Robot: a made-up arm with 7 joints.
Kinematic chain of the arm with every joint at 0, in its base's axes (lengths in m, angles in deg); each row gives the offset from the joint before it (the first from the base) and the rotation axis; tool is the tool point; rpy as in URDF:
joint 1: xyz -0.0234 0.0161 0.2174 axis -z
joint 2: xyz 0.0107 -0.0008 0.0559 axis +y
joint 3: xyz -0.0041 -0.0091 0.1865 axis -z
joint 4: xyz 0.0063 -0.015 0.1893 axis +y
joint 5: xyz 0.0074 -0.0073 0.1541 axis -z
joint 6: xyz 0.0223 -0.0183 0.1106 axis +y
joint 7: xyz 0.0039 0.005 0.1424 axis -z
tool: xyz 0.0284 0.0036 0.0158 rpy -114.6 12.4 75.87
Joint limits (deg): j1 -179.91..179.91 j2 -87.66..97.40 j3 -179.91..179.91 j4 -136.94..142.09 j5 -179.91..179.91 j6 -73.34..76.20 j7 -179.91..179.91
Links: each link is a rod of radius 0.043 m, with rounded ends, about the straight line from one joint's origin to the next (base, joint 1, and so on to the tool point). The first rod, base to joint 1, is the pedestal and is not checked.
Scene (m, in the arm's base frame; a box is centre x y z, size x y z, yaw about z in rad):
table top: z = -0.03
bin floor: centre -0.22 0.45 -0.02 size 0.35 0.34 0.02 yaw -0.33
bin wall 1: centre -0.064 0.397 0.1 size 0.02 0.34 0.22 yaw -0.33
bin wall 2: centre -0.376 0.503 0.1 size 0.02 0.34 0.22 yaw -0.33
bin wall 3: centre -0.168 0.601 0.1 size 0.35 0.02 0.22 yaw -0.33
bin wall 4: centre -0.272 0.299 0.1 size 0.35 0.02 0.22 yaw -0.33
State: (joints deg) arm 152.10 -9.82 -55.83 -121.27 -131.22 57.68 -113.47
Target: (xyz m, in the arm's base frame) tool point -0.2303 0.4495 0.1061
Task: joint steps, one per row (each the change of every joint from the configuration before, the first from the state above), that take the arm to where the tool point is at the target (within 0.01 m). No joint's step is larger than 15 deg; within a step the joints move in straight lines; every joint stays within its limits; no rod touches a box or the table.
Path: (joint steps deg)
1: -14.30 -10.19 -3.46 9.71 1.07 -6.04 -1.18
2: -14.31 -10.20 -3.47 9.71 1.07 -6.04 -1.17
3: -14.30 -10.19 -3.46 9.71 1.07 -6.04 -1.18
4: -2.51 -10.13 4.40 0.79 0.97 -1.23 -0.37
5: -2.51 -10.13 4.40 0.80 0.96 -1.23 -0.37
6: -2.51 -10.13 4.41 0.80 0.96 -1.24 -0.37

